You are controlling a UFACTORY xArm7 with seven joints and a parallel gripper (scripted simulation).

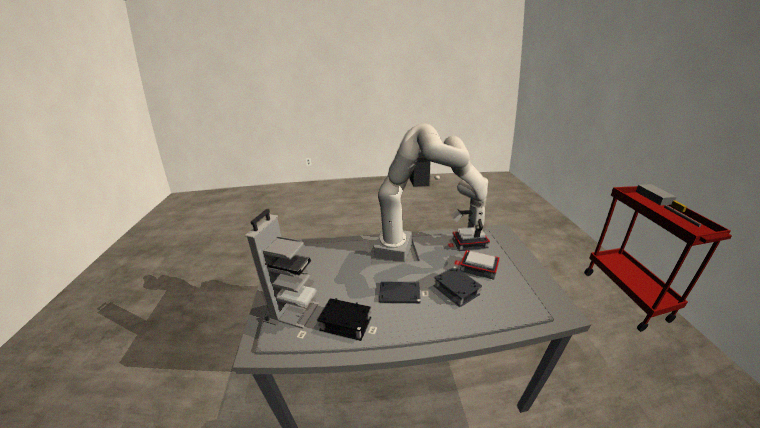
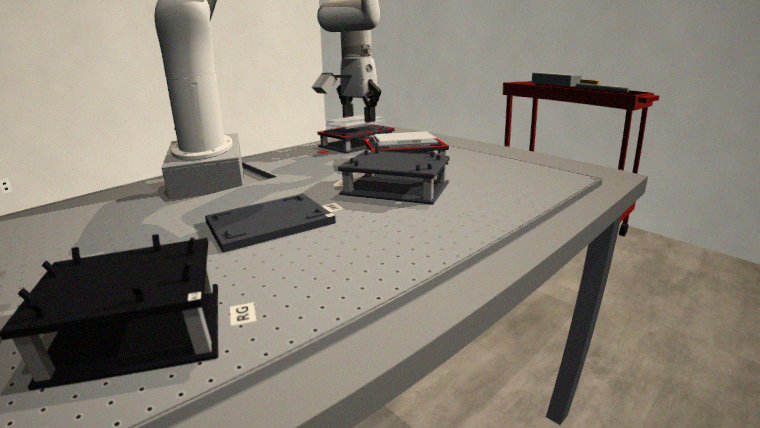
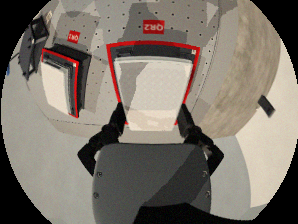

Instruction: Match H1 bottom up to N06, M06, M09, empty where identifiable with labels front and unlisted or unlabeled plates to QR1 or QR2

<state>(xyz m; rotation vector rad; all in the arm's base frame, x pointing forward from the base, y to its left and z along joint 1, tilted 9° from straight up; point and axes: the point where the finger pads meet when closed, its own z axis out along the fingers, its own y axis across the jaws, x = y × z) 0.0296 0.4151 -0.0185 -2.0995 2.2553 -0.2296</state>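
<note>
The red quarantine nest lies 1 cm to the right of my hand and 4 cm below it. Also, from my hand: black regrip nest RG: 41 cm ahead, 69 cm to the right, 2 cm below; dark plate: 33 cm ahead, 86 cm to the right, 17 cm above; RG label: 46 cm ahead, 59 cm to the right, 7 cm below.
</note>
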